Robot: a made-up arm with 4 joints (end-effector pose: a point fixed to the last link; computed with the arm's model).
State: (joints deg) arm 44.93 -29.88 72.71 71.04
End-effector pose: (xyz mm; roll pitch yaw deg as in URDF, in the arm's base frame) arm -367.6 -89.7 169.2 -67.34 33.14 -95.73
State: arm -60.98 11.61 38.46 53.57
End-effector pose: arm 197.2 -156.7 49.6 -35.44 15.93 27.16
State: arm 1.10 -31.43 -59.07 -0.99
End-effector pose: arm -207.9 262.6 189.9 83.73 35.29 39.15
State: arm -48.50 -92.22 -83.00 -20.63
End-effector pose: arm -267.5 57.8 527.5 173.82 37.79 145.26
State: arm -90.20 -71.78 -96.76 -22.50
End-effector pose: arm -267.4 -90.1 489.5 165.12 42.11 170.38
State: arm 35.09 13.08 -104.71 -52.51
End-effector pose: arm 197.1 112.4 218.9 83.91 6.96 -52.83
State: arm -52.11 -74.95 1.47 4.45
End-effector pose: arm -226.6 -175.0 133.8 63.85 51.26 111.02
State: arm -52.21 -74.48 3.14 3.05
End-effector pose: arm -216.4 -168.2 121.2 59.17 50.49 107.20
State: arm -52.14 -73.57 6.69 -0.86
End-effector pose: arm -192.9 -148.0 95.1 49.21 47.57 98.60
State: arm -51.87 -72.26 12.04 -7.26
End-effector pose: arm -152.8 -112.4 63.5 36.62 40.98 88.02
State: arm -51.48 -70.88 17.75 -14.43
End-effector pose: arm -105.4 -70.2 41.9 26.38 31.96 80.23
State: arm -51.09 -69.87 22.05 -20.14
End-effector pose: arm -67.9 -36.4 35.2 20.30 24.20 76.26
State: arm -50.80 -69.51 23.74 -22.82
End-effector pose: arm -52.4 -21.1 35.3 18.18 20.64 74.85
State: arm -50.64 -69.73 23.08 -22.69
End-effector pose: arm -57.1 -22.9 35.9 18.93 21.22 74.82
